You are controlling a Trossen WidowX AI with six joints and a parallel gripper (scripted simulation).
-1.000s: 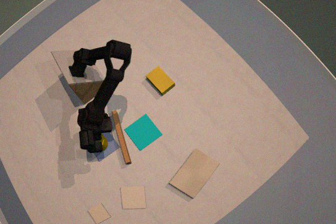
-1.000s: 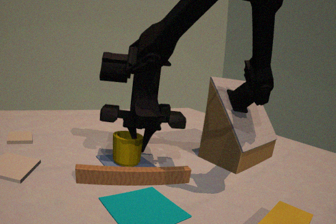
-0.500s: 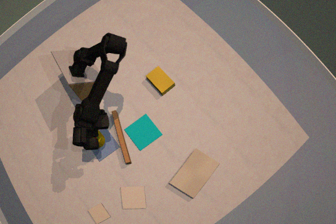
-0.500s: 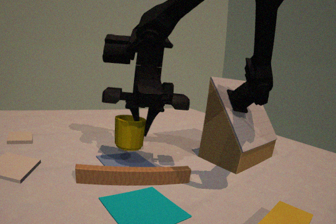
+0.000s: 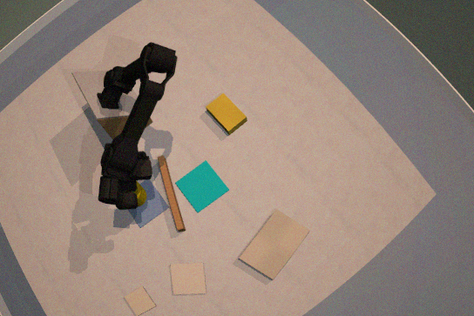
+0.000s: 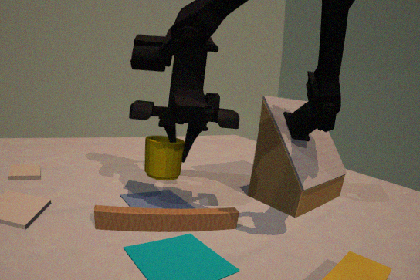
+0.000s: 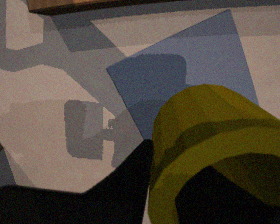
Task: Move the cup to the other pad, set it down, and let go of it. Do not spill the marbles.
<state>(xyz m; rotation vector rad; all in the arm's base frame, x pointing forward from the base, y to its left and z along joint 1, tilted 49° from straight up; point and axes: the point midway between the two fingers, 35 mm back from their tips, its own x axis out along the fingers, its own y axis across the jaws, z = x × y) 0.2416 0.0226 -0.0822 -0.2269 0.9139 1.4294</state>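
Now: the wooden bar 8 cm to the left of my gripper tip, 8 cm below it and 5 cm ahead of it. From my gripper tip the other things lie so: yellow cup (2 cm ahead, 1 cm to the right); then blue-grey pad (10 cm below, 3 cm ahead, 1 cm to the right).
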